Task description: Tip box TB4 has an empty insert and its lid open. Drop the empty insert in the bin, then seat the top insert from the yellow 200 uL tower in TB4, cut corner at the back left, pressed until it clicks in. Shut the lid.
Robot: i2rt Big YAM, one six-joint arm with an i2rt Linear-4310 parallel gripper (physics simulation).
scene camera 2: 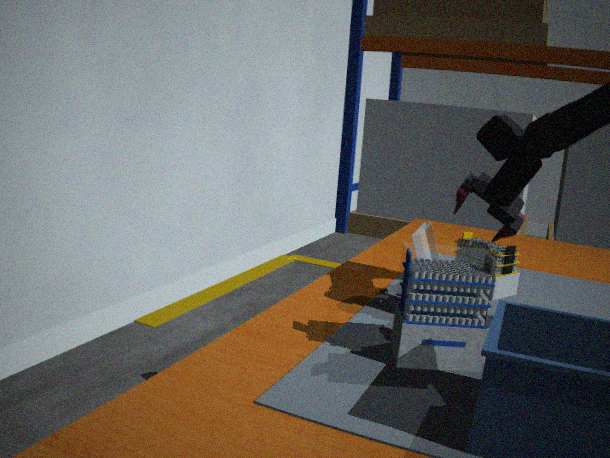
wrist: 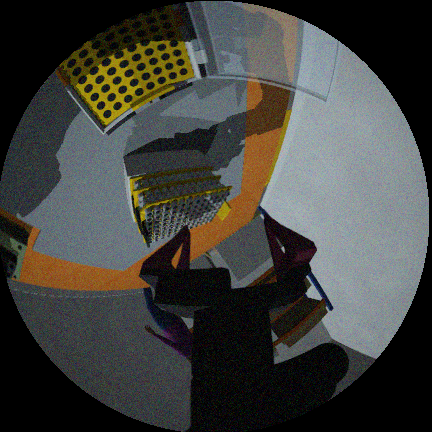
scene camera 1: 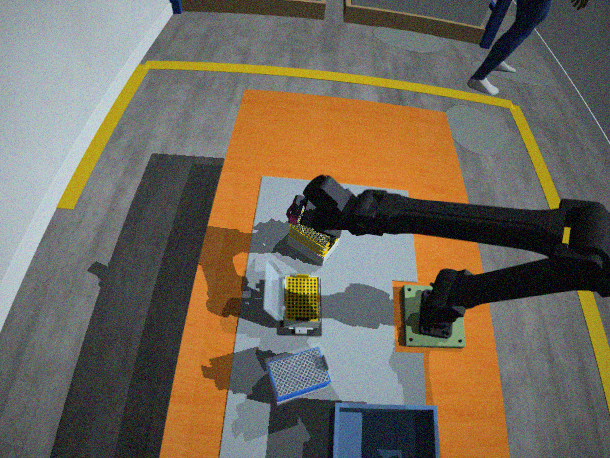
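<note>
Tip box TB4 (scene camera 1: pixel 300 331) stands mid-mat with a yellow insert (scene camera 1: pixel 302 305) (wrist: pixel 130 70) in it, its holes dark and without tips. Its clear lid (scene camera 1: pixel 272 292) (scene camera 2: pixel 424 242) (wrist: pixel 255 50) stands open at the left in scene camera 1. The yellow tower (scene camera 1: pixel 312 241) (scene camera 2: pixel 505 270) (wrist: pixel 182 210), a stack of tip-filled inserts on a pale base, stands turned at an angle behind TB4. My gripper (scene camera 2: pixel 475 226) (wrist: pixel 225 223) is open and empty, tilted above the yellow tower; in scene camera 1 the arm hides part of the tower and one finger. The blue bin (scene camera 1: pixel 385 407) (scene camera 2: pixel 550 361) stands at the front.
A blue tower (scene camera 1: pixel 299 374) (scene camera 2: pixel 450 302) of tip inserts stands between TB4 and the bin. The arm's green base plate (scene camera 1: pixel 415 341) is on the right. The grey mat (scene camera 1: pixel 350 340) lies on the orange table top (scene camera 1: pixel 340 135). A person (scene camera 1: pixel 525 30) stands beyond the table.
</note>
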